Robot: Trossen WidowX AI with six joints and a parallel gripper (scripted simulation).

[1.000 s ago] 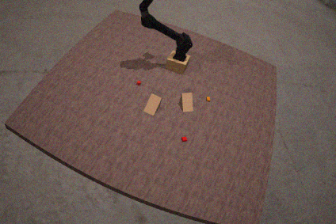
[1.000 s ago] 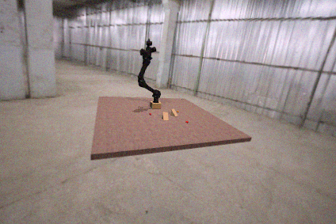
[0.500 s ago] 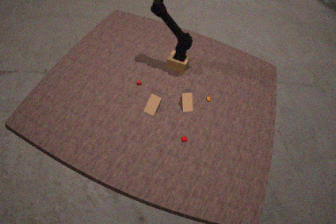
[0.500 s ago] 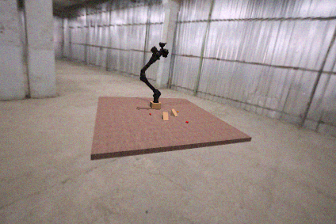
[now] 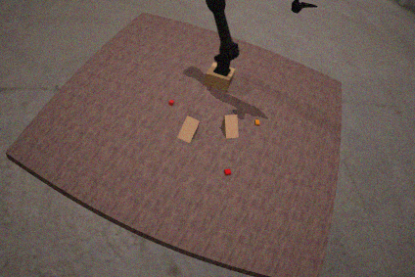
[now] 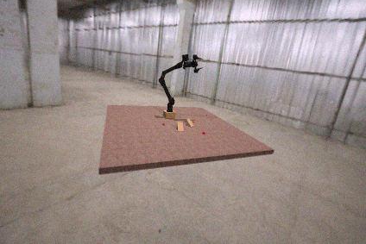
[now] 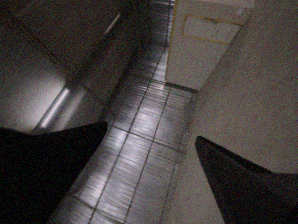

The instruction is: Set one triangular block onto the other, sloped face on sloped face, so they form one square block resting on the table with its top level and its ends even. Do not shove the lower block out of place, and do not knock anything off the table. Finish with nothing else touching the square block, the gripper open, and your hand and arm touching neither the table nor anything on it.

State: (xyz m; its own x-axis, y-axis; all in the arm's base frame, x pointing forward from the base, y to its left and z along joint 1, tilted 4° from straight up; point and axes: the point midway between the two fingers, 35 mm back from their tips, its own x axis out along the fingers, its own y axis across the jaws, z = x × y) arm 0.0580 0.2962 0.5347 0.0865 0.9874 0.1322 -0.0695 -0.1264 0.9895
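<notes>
Now: gripper tip 32 cm short of the tan triangular block, 29 cm to the left of it and 61 cm above it. The rest, counted from my gripper tip: orange cube 13 cm ahead, 7 cm to the right, 62 cm below; then small red piece 22 cm ahead, 42 cm to the right, 62 cm below.
</notes>
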